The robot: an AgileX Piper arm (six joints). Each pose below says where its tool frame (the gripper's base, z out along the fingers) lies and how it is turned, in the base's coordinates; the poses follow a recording.
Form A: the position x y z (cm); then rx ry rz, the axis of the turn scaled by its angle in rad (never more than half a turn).
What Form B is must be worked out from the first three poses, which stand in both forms.
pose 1, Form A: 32.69 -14.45 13.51 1.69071 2.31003 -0.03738
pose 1, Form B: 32.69 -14.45 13.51 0.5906 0.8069 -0.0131 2.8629
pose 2, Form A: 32.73 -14.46 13.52 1.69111 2.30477 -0.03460
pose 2, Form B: 32.73 -14.46 13.52 0.5915 0.8062 -0.0121 2.8588
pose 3, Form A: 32.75 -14.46 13.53 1.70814 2.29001 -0.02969
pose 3, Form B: 32.75 -14.46 13.53 0.5979 0.8015 -0.0104 2.8571
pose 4, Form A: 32.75 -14.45 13.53 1.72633 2.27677 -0.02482
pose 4, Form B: 32.75 -14.45 13.53 0.6042 0.7968 -0.0087 2.8574
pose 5, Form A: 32.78 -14.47 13.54 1.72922 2.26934 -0.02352
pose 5, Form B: 32.78 -14.47 13.54 0.6061 0.7954 -0.0082 2.8532
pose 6, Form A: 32.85 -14.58 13.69 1.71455 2.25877 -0.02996
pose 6, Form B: 32.85 -14.58 13.69 0.6046 0.7965 -0.0106 2.8360
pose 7, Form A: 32.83 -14.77 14.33 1.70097 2.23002 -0.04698
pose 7, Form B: 32.83 -14.77 14.33 0.6064 0.7950 -0.0167 2.8051
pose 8, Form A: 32.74 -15.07 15.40 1.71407 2.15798 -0.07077
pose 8, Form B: 32.74 -15.07 15.40 0.6218 0.7828 -0.0257 2.7568
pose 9, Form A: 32.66 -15.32 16.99 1.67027 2.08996 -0.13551
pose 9, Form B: 32.66 -15.32 16.99 0.6235 0.7802 -0.0506 2.6788
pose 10, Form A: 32.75 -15.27 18.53 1.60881 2.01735 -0.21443
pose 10, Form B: 32.75 -15.27 18.53 0.6214 0.7791 -0.0828 2.5892
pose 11, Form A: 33.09 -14.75 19.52 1.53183 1.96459 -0.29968
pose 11, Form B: 33.09 -14.75 19.52 0.6105 0.7830 -0.1194 2.5092
